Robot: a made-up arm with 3 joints.
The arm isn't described. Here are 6 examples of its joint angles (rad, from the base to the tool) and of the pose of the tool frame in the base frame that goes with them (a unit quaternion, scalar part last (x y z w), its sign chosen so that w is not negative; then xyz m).
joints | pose
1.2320 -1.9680 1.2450 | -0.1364 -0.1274 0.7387 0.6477 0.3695 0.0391 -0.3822
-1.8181 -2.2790 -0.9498 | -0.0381 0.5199 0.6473 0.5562 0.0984 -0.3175 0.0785
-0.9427 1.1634 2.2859 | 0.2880 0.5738 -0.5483 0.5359 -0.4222 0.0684 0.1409
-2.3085 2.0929 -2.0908 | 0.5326 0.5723 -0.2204 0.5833 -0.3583 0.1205 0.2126
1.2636 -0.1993 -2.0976 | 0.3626 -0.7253 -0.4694 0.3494 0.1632 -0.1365 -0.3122
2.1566 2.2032 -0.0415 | 0.3896 0.7813 -0.4299 0.2301 -0.1961 0.2975 0.3842
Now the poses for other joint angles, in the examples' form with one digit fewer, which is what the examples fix.
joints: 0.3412 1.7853 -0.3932
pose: -0.045 0.009 -0.773 0.632 -0.310 0.035 -0.317
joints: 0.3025 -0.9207 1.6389
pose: -0.229 0.602 0.398 0.653 -0.058 -0.612 -0.185
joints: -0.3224 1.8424 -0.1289
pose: -0.148 -0.166 -0.778 0.588 -0.285 -0.145 -0.294
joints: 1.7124 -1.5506 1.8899
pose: -0.056 0.070 0.706 0.703 0.232 0.090 -0.468
